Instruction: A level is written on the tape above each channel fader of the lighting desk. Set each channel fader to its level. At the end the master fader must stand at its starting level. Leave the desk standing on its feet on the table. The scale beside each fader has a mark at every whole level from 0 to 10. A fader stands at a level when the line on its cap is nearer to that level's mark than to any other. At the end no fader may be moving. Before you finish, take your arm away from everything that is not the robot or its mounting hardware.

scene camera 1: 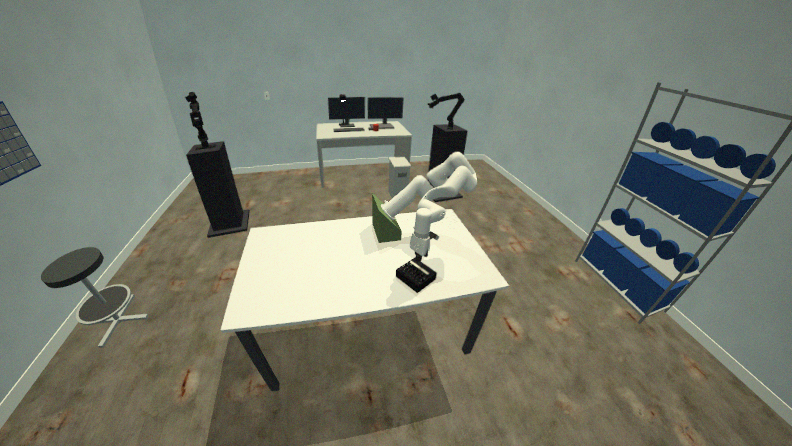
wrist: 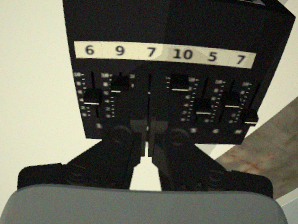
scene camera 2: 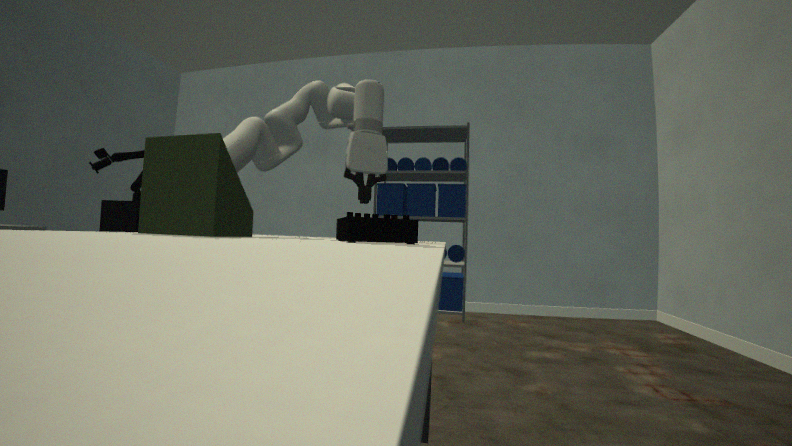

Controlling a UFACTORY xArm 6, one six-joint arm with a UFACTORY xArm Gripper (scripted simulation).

Path:
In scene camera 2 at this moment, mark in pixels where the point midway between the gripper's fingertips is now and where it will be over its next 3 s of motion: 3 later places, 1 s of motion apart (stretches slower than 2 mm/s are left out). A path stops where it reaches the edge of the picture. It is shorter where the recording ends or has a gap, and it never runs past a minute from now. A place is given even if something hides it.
My gripper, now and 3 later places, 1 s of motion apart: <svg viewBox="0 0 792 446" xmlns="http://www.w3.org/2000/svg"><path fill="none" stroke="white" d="M364 203L364 207L364 212L364 217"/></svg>

